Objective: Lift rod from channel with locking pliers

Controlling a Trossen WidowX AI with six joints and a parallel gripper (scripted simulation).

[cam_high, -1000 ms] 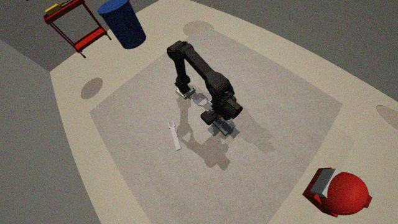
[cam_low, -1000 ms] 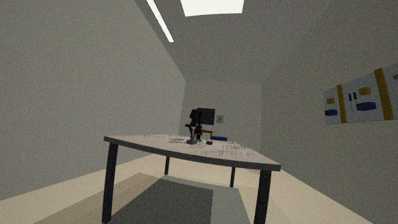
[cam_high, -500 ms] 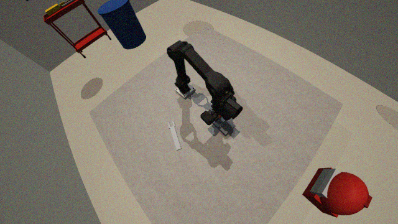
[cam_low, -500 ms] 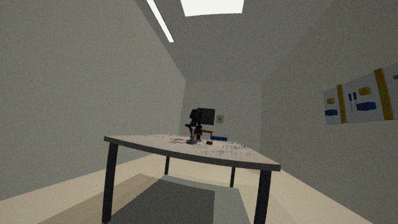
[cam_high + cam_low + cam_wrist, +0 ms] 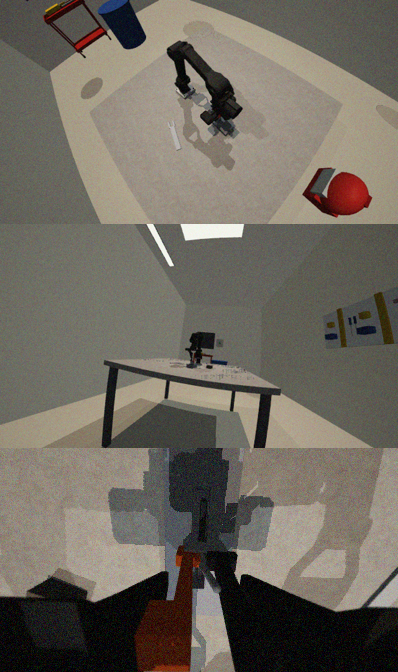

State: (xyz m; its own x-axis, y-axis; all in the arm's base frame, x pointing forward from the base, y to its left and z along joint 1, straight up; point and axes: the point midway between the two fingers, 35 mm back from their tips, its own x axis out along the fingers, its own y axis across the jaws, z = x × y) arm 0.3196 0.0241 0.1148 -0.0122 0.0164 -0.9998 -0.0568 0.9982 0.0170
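Right now the grey channel block is 90 mm below my gripper tip. From my gripper tip the other things lie so: orange handle (10 mm to the left); then grey holster (180 mm to the left, 110 mm behind, 90 mm below); then flat fork-ended bar (250 mm to the right, 130 mm behind, 100 mm below).
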